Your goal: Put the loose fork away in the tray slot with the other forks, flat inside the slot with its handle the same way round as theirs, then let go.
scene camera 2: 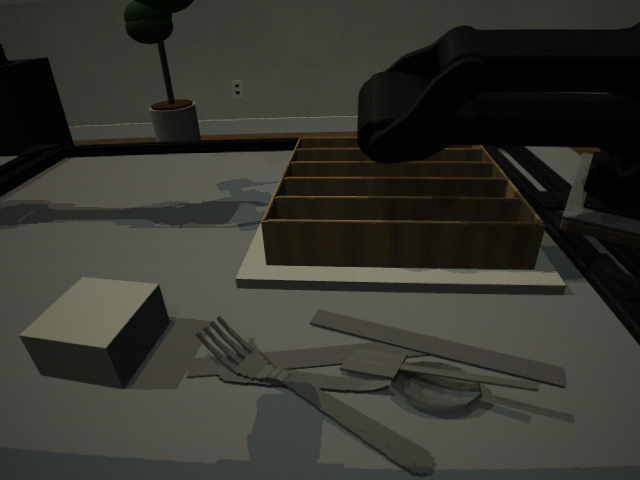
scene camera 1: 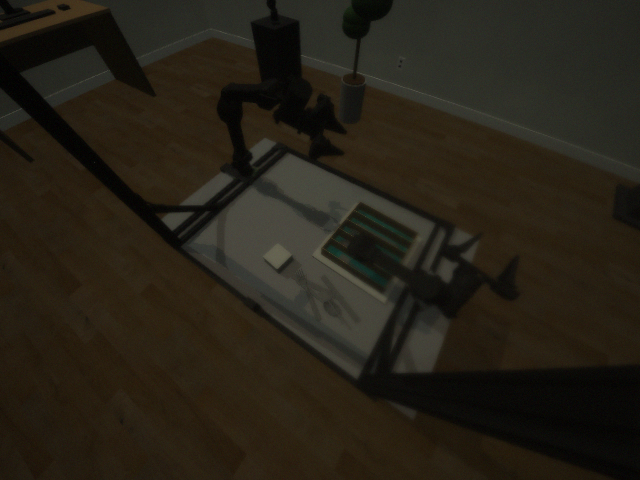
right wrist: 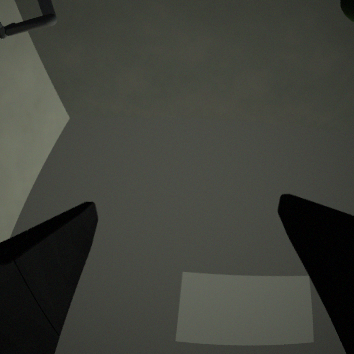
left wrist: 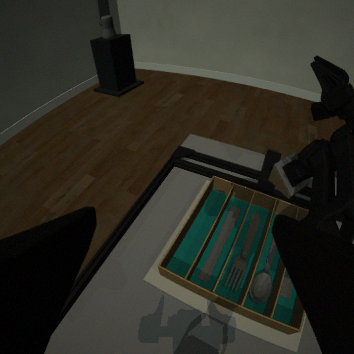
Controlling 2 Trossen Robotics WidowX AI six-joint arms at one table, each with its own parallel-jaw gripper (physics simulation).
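The loose fork [scene camera 1: 311,302] [scene camera 2: 361,421] lies on the table in front of the tray [scene camera 1: 354,272] [scene camera 2: 398,242] [left wrist: 200,287]. Its tines point left towards a pale block, its handle to the front right, and its neck crosses other flat cutlery. In the left wrist view a fork [left wrist: 245,245] lies in the middle slot, tines at the near end and handle at the far end. My left gripper [scene camera 1: 343,142] [left wrist: 186,220] is open, empty and high, away from the loose fork. My right gripper [scene camera 1: 498,245] [right wrist: 189,207] is open and empty, raised beyond the tray's right side.
The pale block [scene camera 1: 278,256] [scene camera 2: 93,315] stands beside the loose tines. A knife [scene camera 2: 439,346], a spatula-like piece [scene camera 2: 372,361] and a spoon [scene camera 2: 436,400] lie close to the loose fork. My right arm [scene camera 2: 413,108] hangs over the tray. The tray stands on a white board [scene camera 2: 387,276].
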